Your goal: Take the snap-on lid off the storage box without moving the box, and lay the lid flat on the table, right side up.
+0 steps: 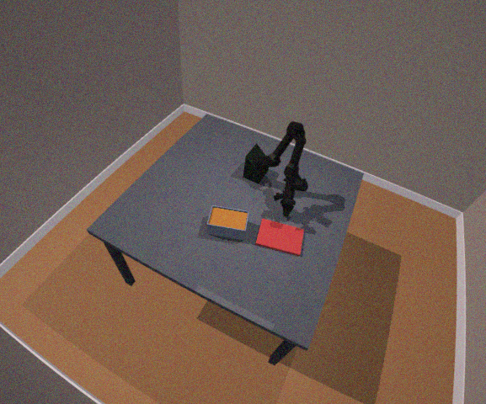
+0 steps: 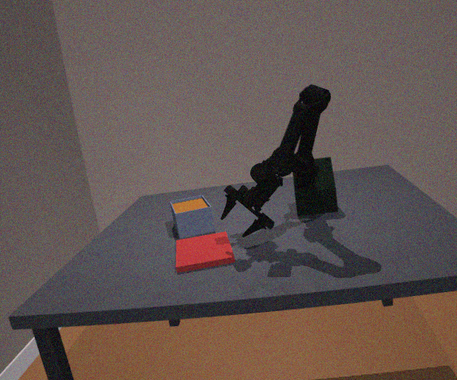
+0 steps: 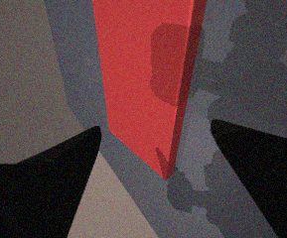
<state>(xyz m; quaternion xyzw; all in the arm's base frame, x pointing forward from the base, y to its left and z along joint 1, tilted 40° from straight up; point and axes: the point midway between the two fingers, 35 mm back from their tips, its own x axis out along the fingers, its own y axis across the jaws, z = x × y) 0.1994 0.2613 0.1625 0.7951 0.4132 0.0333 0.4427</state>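
The red lid lies 100 mm ahead of my gripper tip, 30 mm to the left of it and 50 mm below it. Also, from my gripper tip: storage box (210 mm ahead, 250 mm to the right, 20 mm below).
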